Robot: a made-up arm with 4 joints. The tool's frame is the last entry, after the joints.
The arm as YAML. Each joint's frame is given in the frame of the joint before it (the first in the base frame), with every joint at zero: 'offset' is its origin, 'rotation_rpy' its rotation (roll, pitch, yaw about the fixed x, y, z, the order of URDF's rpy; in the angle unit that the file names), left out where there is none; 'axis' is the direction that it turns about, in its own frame. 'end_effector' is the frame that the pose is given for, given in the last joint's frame.
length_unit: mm
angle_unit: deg
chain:
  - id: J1
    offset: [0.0, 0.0, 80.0]
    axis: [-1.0, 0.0, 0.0]
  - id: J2
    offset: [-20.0, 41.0, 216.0]
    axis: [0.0, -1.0, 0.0]
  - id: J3
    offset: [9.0, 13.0, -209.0]
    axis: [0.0, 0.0, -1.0]
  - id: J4
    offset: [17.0, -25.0, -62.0]
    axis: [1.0, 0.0, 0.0]
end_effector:
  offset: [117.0, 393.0, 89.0]
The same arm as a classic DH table. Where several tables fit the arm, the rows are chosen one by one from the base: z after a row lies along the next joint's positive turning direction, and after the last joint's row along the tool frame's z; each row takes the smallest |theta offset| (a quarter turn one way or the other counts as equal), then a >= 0, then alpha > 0; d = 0 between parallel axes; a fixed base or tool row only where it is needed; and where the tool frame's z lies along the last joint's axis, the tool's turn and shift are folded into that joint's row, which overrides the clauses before.
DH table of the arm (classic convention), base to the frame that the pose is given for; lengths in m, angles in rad. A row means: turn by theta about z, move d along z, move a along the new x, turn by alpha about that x. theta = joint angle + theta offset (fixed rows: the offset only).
base (fixed): a 0  alpha 1.5708  d 0.08  theta0 -1.5708
J1: a 0.216  alpha 1.5708  d 0.02  theta0 1.5708
J2: a 0.009  alpha 1.5708  d -0.054  theta0 -1.5708
J3: a 0.025  alpha 1.5708  d 0.271  theta0 1.5708
J4: a -0.393  alpha 1.5708  d 0.134  theta0 0
tool (fixed): a 0  alpha 0  d 0.089  theta0 1.5708

